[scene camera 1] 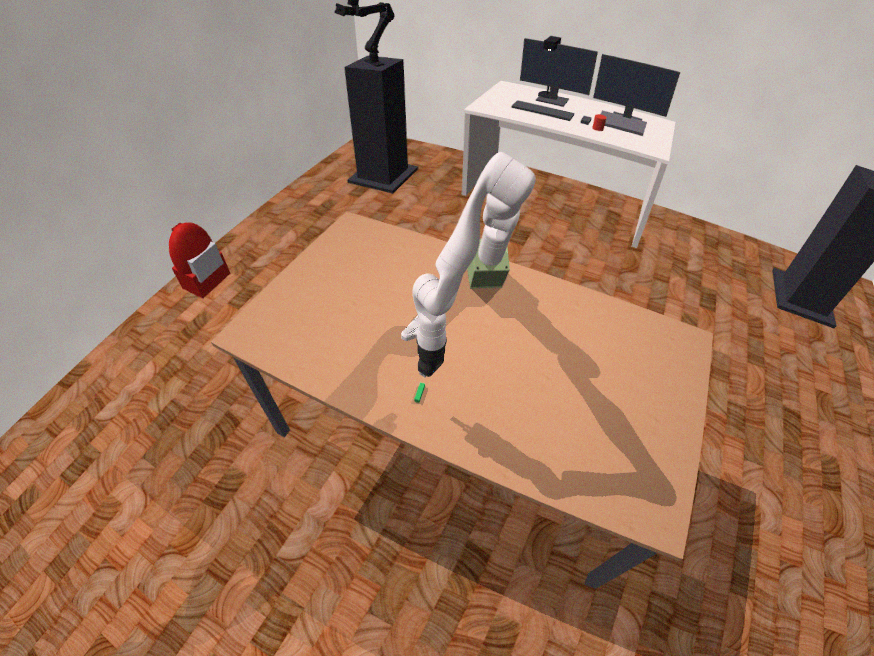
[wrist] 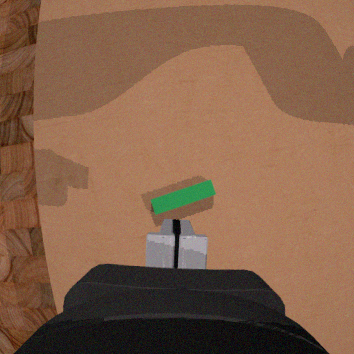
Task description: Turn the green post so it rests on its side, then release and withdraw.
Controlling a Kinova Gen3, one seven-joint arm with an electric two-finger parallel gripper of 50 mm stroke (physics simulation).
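Note:
The green post (scene camera 1: 420, 392) (wrist: 183, 197) lies on its side on the wooden table (scene camera 1: 621, 338) (wrist: 280, 165), near the table's front edge. In the wrist view it shows as a long bar, slightly slanted, with its shadow around it. My gripper (scene camera 1: 424, 374) (wrist: 175, 236) is shut with nothing between its fingers. It points down and hangs above the table, apart from the post. In the wrist view the fingertips show just below the post.
The arm's green base block (scene camera 1: 488, 276) stands at the table's back edge. Dark shadows of the arm fall across the table. A white desk (scene camera 1: 564, 124) with two monitors, a red backpack (scene camera 1: 189, 247) and dark pedestals (scene camera 1: 376, 120) (scene camera 1: 833, 247) stand away from the table.

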